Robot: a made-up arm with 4 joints. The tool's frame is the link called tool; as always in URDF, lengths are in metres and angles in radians. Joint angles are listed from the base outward. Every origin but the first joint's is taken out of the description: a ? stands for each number. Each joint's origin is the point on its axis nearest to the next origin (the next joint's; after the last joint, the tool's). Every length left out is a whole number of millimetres.
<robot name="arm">
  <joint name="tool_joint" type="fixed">
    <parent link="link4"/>
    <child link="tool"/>
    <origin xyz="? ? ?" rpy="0 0 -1.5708"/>
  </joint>
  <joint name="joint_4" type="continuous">
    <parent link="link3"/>
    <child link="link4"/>
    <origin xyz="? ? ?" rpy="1.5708 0 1.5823"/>
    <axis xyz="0 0 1"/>
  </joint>
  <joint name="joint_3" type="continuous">
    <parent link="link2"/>
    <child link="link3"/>
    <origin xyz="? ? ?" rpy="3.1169 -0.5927 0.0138"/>
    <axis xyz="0 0 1"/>
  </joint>
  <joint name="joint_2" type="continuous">
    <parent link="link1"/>
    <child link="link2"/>
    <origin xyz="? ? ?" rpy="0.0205 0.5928 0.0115"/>
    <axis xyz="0 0 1"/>
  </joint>
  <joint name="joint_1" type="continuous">
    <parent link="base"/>
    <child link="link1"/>
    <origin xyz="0.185 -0.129 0.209" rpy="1.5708 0 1.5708"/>
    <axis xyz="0 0 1"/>
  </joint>
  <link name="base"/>
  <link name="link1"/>
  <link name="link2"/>
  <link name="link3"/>
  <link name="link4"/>
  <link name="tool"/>
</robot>
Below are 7 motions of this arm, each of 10 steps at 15 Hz.
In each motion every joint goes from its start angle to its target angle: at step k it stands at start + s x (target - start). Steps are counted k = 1, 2, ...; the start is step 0. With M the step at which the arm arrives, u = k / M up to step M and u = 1 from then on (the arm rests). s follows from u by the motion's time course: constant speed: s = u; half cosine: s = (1 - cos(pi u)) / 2; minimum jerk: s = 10 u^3 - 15 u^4 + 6 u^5.
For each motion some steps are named. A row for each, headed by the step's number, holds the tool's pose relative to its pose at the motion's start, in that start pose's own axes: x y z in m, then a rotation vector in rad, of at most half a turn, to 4 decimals.
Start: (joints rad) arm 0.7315 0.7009 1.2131 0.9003
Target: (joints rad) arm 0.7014 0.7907 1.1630 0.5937
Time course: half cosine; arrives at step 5
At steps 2, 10:
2: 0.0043 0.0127 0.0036 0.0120 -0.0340 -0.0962
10: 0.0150 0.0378 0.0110 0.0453 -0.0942 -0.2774

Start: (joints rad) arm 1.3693 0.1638 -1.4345 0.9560
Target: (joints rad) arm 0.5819 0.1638 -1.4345 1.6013
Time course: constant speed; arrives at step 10
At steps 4, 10:
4: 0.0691 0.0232 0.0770 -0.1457 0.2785 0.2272
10: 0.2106 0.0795 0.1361 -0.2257 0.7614 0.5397

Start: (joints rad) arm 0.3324 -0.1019 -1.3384 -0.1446
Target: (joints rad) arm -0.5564 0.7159 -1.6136 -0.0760
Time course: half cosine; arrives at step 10
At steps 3, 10:
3: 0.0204 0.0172 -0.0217 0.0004 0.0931 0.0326
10: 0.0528 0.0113 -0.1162 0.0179 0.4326 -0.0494

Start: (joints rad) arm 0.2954 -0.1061 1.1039 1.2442
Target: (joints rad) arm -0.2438 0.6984 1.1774 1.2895
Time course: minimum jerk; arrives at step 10
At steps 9, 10:
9: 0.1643 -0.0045 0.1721 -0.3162 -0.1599 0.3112
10: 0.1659 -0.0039 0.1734 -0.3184 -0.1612 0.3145

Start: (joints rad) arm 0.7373 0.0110 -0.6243 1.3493
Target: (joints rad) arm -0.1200 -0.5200 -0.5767 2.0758
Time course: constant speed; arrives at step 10
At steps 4, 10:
4: 0.0415 0.0210 0.2257 -0.1261 0.5305 0.1996
10: 0.3126 0.1169 0.4376 -0.0802 1.3763 0.4502

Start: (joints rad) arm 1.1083 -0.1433 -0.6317 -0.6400
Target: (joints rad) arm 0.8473 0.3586 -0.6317 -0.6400
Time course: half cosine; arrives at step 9
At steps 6, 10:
6: -0.0077 0.0657 -0.0684 0.0141 0.1754 0.1634
10: -0.0152 0.0849 -0.0929 0.0148 0.2393 0.2118

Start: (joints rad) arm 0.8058 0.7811 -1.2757 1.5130
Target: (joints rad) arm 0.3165 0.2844 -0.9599 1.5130
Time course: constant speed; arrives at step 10
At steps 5, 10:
5: 0.0765 0.0774 0.1875 -0.1580 0.5841 -0.1352
10: 0.2483 0.1518 0.2975 -0.2901 1.1789 -0.2624

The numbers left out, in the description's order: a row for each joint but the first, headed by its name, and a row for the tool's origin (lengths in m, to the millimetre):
tool: -0.041 0.1 0
joint_4: 0.017 0.016 0
joint_3: -0.368 0.238 0
joint_2: 0.146 0.002 0

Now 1 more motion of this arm.
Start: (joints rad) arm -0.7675 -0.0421 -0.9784 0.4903
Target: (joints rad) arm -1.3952 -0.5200 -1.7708 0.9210
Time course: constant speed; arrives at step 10
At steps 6, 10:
6: 0.0232 0.0962 0.2020 -0.2075 -0.0520 0.2427
10: 0.0700 0.2243 0.2880 -0.3532 -0.0556 0.4774

